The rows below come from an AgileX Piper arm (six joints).
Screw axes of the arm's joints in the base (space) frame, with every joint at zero. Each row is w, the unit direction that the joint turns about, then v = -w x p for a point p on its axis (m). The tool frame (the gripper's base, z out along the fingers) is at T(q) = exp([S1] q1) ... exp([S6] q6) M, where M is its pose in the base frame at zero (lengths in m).
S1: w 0 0 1 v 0.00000 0.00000 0.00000
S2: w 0 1 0 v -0.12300 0.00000 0.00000
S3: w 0 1 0 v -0.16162 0.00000 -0.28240
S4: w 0.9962 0 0.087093 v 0.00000 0.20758 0.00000
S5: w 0 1 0 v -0.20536 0.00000 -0.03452
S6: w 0.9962 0 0.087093 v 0.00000 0.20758 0.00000
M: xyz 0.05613 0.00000 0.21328 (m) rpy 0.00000 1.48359 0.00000 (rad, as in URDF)
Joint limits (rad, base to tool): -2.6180..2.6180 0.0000..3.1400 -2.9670..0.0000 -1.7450..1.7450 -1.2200..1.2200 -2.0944..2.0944
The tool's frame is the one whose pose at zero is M.
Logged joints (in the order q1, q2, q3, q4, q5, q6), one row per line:
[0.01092 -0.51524 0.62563 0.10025 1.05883 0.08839]
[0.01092 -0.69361 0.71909 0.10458 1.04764 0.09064]
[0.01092 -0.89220 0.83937 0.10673 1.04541 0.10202]
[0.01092 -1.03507 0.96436 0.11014 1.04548 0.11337]
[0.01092 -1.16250 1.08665 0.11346 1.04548 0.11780]
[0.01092 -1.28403 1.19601 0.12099 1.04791 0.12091]
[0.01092 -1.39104 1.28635 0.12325 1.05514 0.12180]
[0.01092 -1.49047 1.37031 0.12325 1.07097 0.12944]
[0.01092 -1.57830 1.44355 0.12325 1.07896 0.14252]
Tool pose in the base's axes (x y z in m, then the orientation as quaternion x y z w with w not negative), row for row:
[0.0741 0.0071 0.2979 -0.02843 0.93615 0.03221 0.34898]
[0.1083 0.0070 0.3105 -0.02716 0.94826 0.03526 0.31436]
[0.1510 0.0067 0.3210 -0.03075 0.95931 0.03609 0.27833]
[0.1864 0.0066 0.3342 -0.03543 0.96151 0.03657 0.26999]
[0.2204 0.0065 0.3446 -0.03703 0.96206 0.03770 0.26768]
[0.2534 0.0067 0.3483 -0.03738 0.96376 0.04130 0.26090]
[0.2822 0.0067 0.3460 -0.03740 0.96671 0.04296 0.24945]
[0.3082 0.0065 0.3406 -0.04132 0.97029 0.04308 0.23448]
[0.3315 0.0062 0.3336 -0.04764 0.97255 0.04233 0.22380]
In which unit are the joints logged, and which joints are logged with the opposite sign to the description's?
The joints are logged in radians. Opposite sign: q1, q2, q3, q6.
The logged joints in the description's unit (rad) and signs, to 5 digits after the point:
[-0.01092 0.51524 -0.62563 0.10025 1.05883 -0.08839]
[-0.01092 0.69361 -0.71909 0.10458 1.04764 -0.09064]
[-0.01092 0.89220 -0.83937 0.10673 1.04541 -0.10202]
[-0.01092 1.03507 -0.96436 0.11014 1.04548 -0.11337]
[-0.01092 1.16250 -1.08665 0.11346 1.04548 -0.11780]
[-0.01092 1.28403 -1.19601 0.12099 1.04791 -0.12091]
[-0.01092 1.39104 -1.28635 0.12325 1.05514 -0.12180]
[-0.01092 1.49047 -1.37031 0.12325 1.07097 -0.12944]
[-0.01092 1.57830 -1.44355 0.12325 1.07896 -0.14252]

